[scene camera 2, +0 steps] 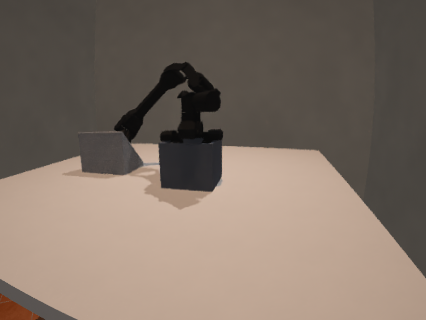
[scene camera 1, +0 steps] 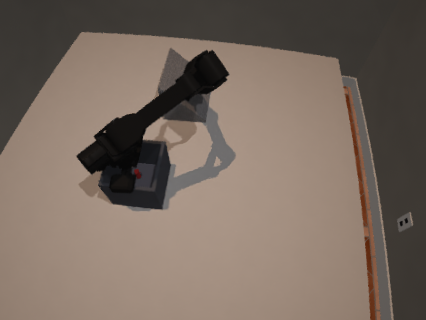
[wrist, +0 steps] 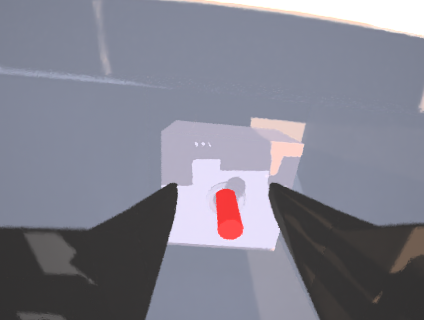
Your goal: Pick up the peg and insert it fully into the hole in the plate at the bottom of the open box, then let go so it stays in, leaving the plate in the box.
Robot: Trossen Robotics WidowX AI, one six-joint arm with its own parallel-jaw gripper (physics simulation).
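Frame: origin at the arm's base, x ahead, y left, z up, level; centimetres.
Seen in the pictures: gripper, fingertip midpoint: [scene camera 1: 133, 175] [wrist: 223, 189]; arm's base at its link origin: [scene camera 2: 119, 145].
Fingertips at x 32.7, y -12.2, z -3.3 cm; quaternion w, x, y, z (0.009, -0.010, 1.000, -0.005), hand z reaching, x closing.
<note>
Offsets run from my fingertips to a thing's middle.
The red peg @[dx -0.3, dy +1.3, dz -1.9 cm] [scene camera 1: 137, 173] [wrist: 229, 215] stands at the hole in the pale plate @[dx -0.3, dy +1.4, dz -3.3 cm] [wrist: 192, 225], leaning slightly in the wrist view. Its lower end meets the ring of the hole and its upper part sticks up above the plate. How deep it sits cannot be told. The plate lies at the bottom of the open dark box @[dx -0.3, dy +1.4, dz +0.2 cm] [scene camera 1: 162, 182] [scene camera 2: 187, 165]. My gripper [wrist: 223, 189] is open and empty, with one finger on each side of the peg and apart from it. In scene camera 2, the box wall hides the peg, the plate and the fingertips.
A grey wedge-shaped block [scene camera 1: 169, 72] [scene camera 2: 102, 154] stands behind the box in scene camera 1 and left of it in scene camera 2. The box walls rise around the fingers. The arm reaches over the box from the wedge side.
</note>
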